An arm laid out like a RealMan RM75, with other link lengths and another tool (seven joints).
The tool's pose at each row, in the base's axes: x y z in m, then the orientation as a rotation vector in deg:
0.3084, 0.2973, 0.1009, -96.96, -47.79, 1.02
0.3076, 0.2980, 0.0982, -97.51, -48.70, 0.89
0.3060, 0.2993, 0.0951, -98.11, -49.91, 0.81
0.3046, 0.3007, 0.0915, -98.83, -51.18, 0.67
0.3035, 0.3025, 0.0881, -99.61, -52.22, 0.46
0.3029, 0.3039, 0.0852, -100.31, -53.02, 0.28
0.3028, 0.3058, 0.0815, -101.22, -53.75, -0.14
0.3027, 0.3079, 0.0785, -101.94, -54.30, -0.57
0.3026, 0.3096, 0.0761, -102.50, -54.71, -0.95
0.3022, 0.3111, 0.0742, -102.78, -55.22, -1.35
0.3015, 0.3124, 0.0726, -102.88, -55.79, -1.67
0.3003, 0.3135, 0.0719, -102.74, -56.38, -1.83
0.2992, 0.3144, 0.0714, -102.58, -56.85, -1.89
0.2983, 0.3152, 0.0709, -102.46, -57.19, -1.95
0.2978, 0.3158, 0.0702, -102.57, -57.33, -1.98
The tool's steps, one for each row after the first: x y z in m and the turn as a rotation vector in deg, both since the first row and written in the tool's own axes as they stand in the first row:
-0.0013, 0.0019, 0.0018, -0.72, -0.57, -0.46
-0.0031, 0.0036, 0.0045, -1.54, -1.36, -1.06
-0.0049, 0.0059, 0.0074, -2.50, -2.17, -1.68
-0.0061, 0.0082, 0.0105, -3.49, -2.81, -2.18
-0.0070, 0.0103, 0.0128, -4.34, -3.31, -2.54
-0.0076, 0.0133, 0.0156, -5.44, -3.66, -2.90
-0.0078, 0.0157, 0.0184, -6.34, -3.87, -3.22
-0.0080, 0.0176, 0.0206, -7.05, -3.99, -3.48
-0.0082, 0.0190, 0.0227, -7.53, -4.10, -3.89
-0.0087, 0.0199, 0.0246, -7.85, -4.27, -4.36
-0.0093, 0.0199, 0.0262, -7.91, -4.50, -4.84
-0.0099, 0.0197, 0.0276, -7.89, -4.71, -5.20
-0.0103, 0.0196, 0.0288, -7.88, -4.86, -5.47
-0.0107, 0.0199, 0.0298, -8.02, -4.95, -5.53

